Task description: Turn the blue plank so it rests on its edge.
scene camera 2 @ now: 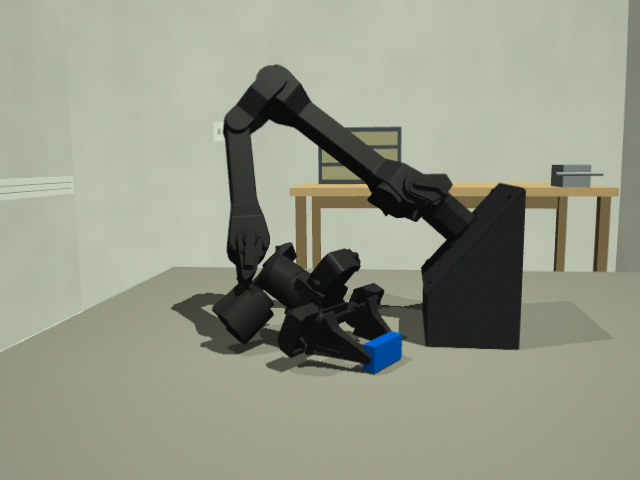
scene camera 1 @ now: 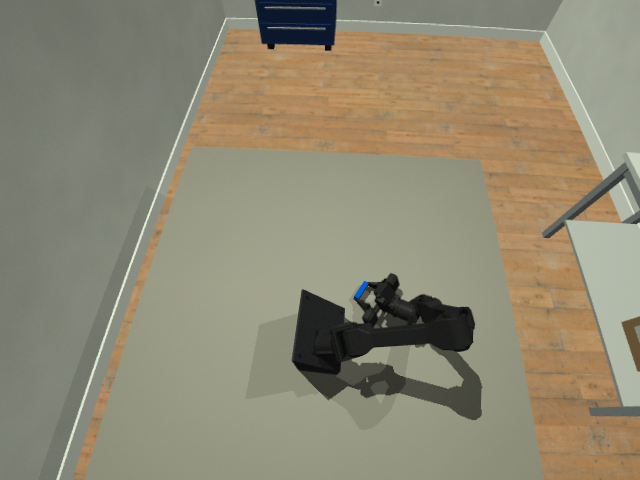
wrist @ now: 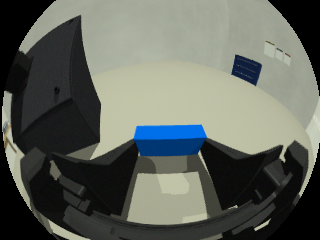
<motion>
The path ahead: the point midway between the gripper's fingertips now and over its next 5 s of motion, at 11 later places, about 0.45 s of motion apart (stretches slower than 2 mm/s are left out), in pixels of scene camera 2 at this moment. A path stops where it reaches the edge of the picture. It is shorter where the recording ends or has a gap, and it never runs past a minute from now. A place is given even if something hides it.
The gripper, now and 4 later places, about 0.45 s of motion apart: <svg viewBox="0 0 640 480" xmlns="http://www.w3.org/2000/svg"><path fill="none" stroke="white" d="M384 353L384 353L384 354L374 334L356 301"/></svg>
</motion>
